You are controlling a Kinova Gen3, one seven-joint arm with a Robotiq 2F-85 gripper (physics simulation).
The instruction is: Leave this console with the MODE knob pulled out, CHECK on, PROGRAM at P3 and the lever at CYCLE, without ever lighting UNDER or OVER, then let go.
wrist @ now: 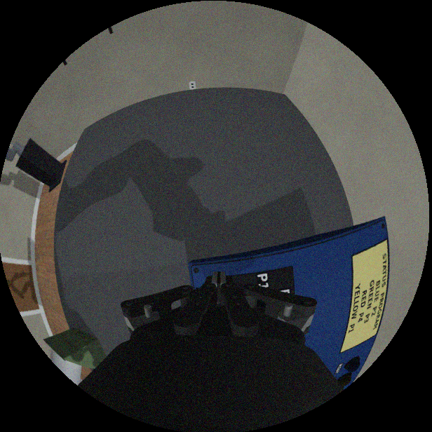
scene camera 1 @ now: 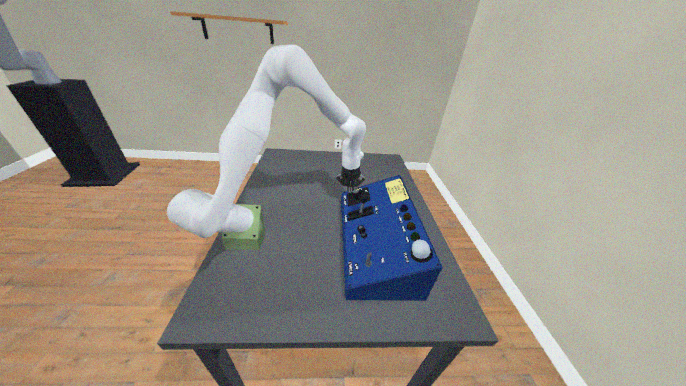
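The blue console (scene camera 1: 385,225) (wrist: 330,300) lies on the table's right part. My gripper (scene camera 1: 351,190) (wrist: 218,279) is shut and empty, its tips at the left edge of the black PROGRAM plate (scene camera 1: 353,200) (wrist: 281,274) at the console's far end. P1 is readable on that plate in the wrist view; the pointer setting is hidden. The grey lever (scene camera 1: 361,207) stands up near the middle of its black slot. A small black knob (scene camera 1: 362,230), apparently MODE, shows nearer; its in or out state is unclear. The grey CHECK toggle (scene camera 1: 369,259) is near the front; its setting is unclear.
A yellow card (scene camera 1: 397,190) (wrist: 365,298) lists status colours: blue P2, green P3, red P4, yellow P1. Several small lamps (scene camera 1: 411,226) look dark. A whitish dome (scene camera 1: 421,249) stands at the front right. The arm's green base (scene camera 1: 243,242) is on the table's left.
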